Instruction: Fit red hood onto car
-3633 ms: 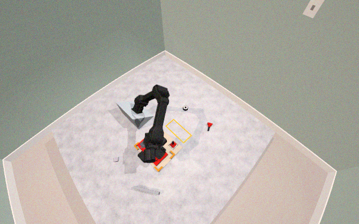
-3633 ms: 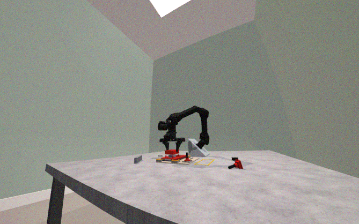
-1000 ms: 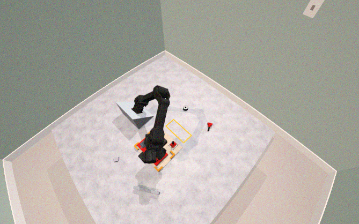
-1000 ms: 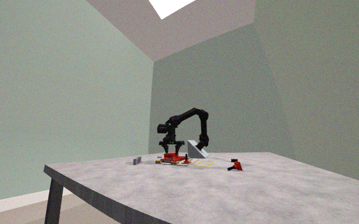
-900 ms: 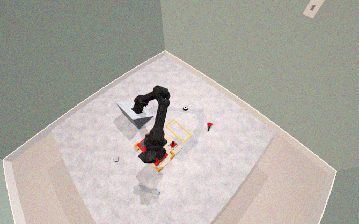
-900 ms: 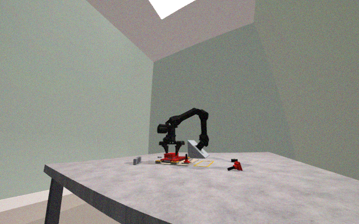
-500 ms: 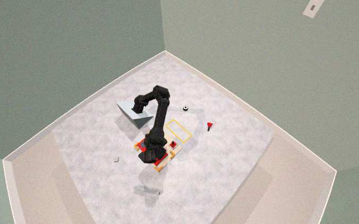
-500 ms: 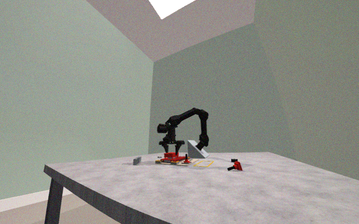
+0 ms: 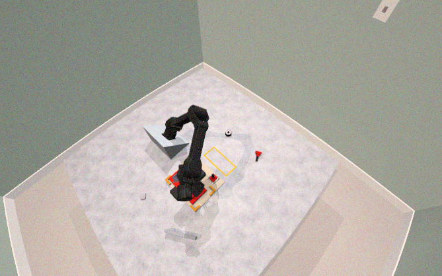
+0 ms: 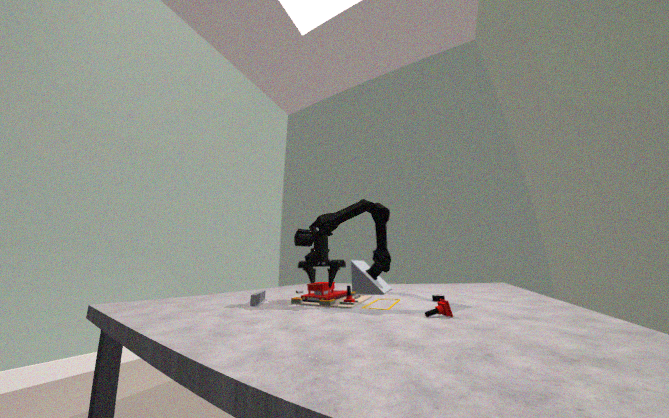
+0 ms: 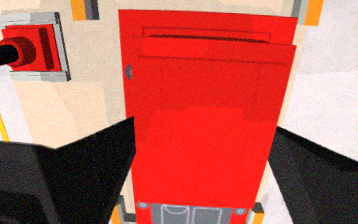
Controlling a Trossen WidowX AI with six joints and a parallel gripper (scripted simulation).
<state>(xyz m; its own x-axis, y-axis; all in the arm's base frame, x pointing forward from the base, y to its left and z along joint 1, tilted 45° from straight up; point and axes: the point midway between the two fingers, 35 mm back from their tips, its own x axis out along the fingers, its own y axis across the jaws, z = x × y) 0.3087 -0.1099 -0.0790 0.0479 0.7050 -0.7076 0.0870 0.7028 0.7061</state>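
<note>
Right now my gripper tip is 30 mm above the engine block. From my gripper tip the other things lie so: small ring (420 mm to the left, 70 mm behind, 40 mm below); then red hood (10 mm above).
</note>
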